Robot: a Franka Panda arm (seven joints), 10 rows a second.
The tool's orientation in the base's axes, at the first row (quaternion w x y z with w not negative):
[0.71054, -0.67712, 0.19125, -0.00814]
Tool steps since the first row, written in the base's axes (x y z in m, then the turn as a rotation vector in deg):
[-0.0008, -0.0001, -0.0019, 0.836, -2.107, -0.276]
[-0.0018, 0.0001, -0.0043, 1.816, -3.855, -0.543]
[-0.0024, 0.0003, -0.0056, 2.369, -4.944, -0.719]
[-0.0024, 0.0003, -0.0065, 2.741, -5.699, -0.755]
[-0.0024, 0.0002, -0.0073, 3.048, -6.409, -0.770]
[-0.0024, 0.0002, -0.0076, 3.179, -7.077, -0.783]
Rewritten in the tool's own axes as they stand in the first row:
[-0.0002, 0.0020, -0.0003, 1.417, -0.115, -1.787]
[-0.0006, 0.0046, -0.0005, 2.868, -0.245, -3.189]
[-0.0008, 0.0060, -0.0004, 3.721, -0.302, -4.079]
[-0.0006, 0.0069, -0.0005, 4.279, -0.422, -4.698]
[-0.0004, 0.0077, -0.0006, 4.759, -0.542, -5.293]
[-0.0003, 0.0079, -0.0006, 5.065, -0.617, -5.896]

